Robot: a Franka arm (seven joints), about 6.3 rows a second.
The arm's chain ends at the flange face. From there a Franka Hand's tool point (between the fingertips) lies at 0.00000 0.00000 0.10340 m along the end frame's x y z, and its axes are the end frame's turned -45 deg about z.
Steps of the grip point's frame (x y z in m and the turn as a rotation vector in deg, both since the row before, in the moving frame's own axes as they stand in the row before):
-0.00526 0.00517 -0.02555 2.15 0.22 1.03
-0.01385 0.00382 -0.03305 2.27 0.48 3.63
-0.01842 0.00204 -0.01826 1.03 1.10 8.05
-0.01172 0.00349 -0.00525 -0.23 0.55 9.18
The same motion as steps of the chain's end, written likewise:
0.00237 0.01042 -0.02548 1.68 -1.36 1.03
-0.00492 0.01607 -0.03297 1.94 -1.27 3.63
-0.01186 0.01717 -0.01822 1.51 0.05 8.05
-0.00684 0.01108 -0.00524 0.23 0.55 9.18

